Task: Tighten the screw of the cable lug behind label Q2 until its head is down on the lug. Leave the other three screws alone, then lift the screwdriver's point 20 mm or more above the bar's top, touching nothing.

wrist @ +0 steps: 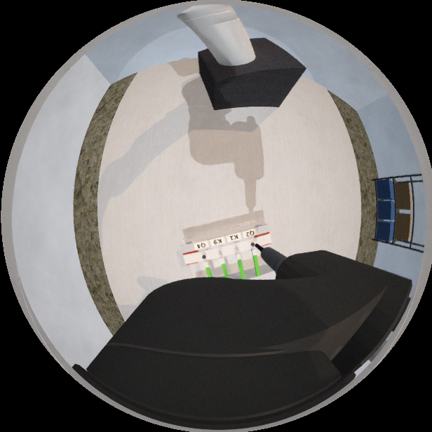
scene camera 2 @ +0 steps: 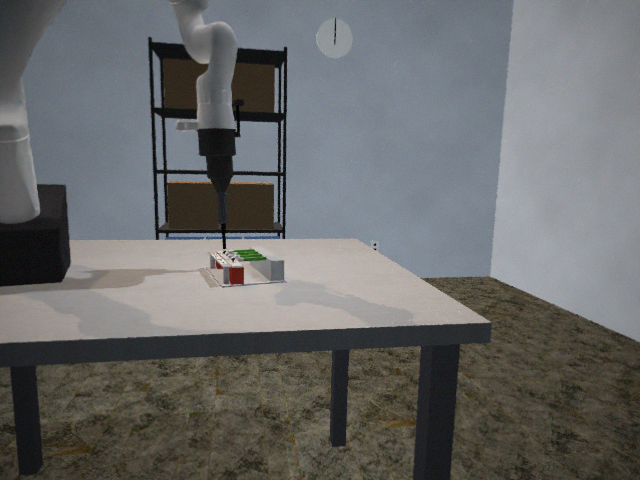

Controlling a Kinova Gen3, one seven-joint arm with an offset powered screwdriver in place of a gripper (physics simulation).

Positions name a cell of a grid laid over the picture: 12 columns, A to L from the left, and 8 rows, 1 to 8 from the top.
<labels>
A grey block (scene camera 2: F5): 98 cm from the lens.
</labels>
